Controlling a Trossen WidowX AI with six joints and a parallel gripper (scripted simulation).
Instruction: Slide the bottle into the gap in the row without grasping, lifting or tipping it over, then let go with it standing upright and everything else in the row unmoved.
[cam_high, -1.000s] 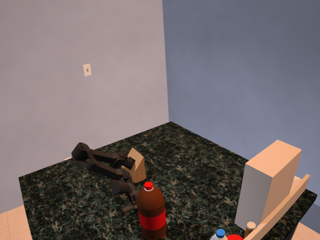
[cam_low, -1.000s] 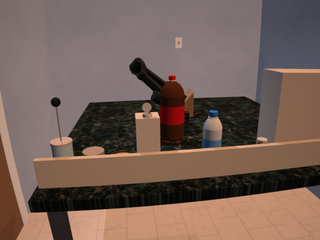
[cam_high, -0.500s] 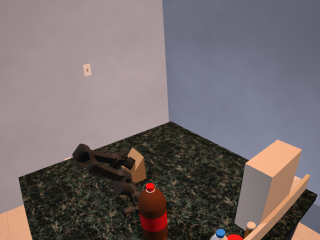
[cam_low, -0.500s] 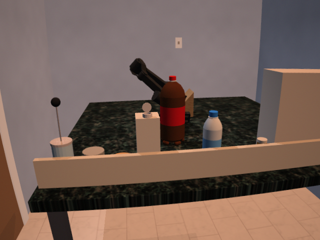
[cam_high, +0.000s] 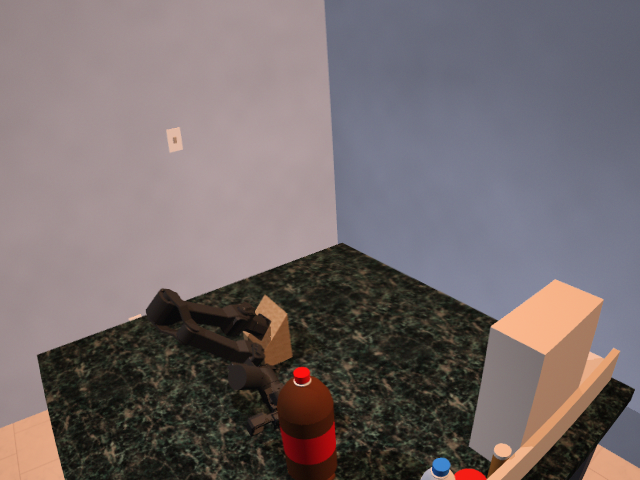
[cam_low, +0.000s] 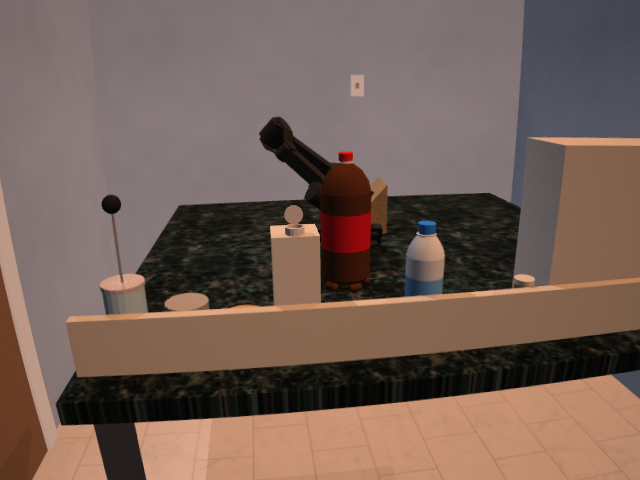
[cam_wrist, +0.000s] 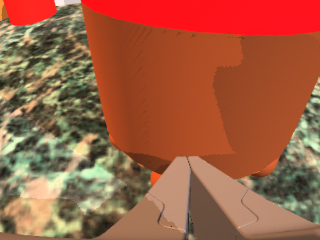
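Right now the cola bottle is 10 cm above my hand, 9 cm ahead of it and 2 cm to the right of it. The rest, counted from my hand: water bottle: 36 cm ahead, 6 cm to the left, 5 cm above; then red lid: 36 cm ahead, 18 cm to the left, 3 cm below; then rail: 41 cm ahead, 11 cm to the left, 1 cm below.
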